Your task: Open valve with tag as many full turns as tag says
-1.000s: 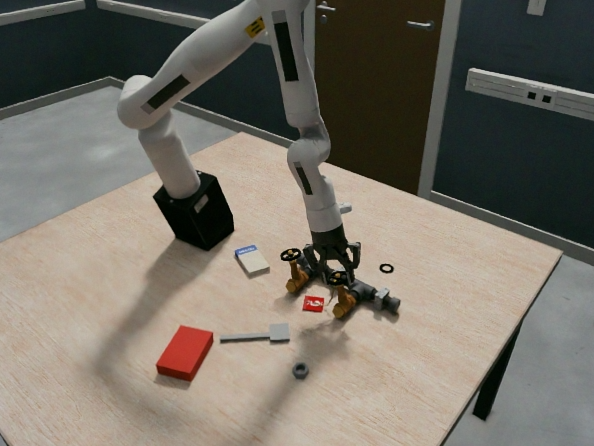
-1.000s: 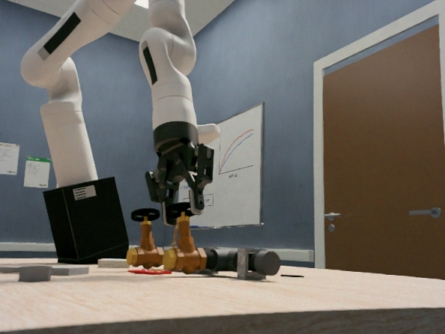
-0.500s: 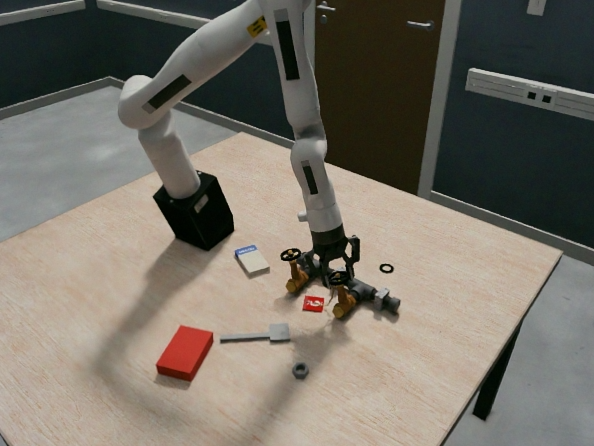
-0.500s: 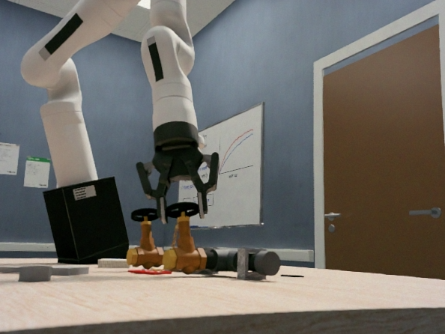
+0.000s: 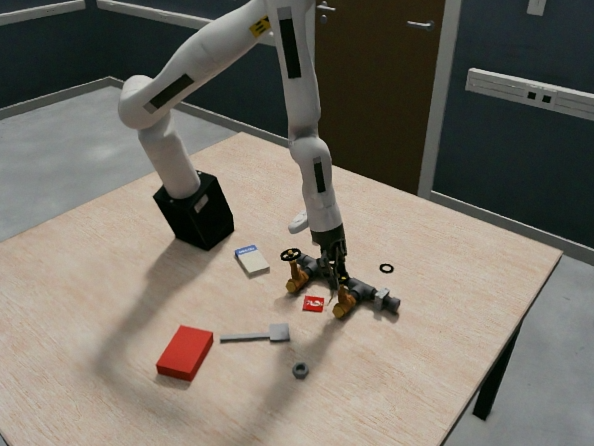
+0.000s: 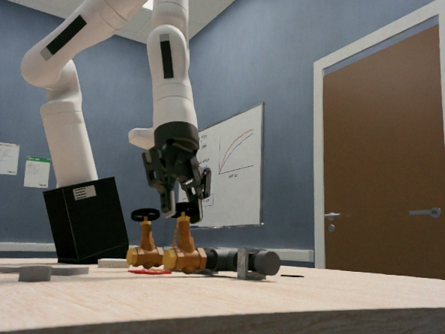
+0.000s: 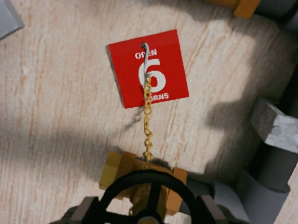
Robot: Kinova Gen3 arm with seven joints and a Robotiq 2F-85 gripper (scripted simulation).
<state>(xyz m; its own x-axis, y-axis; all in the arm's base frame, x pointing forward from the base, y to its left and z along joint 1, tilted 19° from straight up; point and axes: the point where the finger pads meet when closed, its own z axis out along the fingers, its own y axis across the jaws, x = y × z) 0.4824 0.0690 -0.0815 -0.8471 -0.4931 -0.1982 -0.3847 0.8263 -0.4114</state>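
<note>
My hand is 6 cm past the red tag, 3 cm to the left of it and 10 cm above it. From my hand the other things lie so: red block: 13 cm behind, 35 cm to the right, 8 cm below; then white card box: 29 cm behind, 3 cm to the right, 9 cm below; then grey t-shaped tool: 6 cm behind, 19 cm to the right, 9 cm below.
</note>
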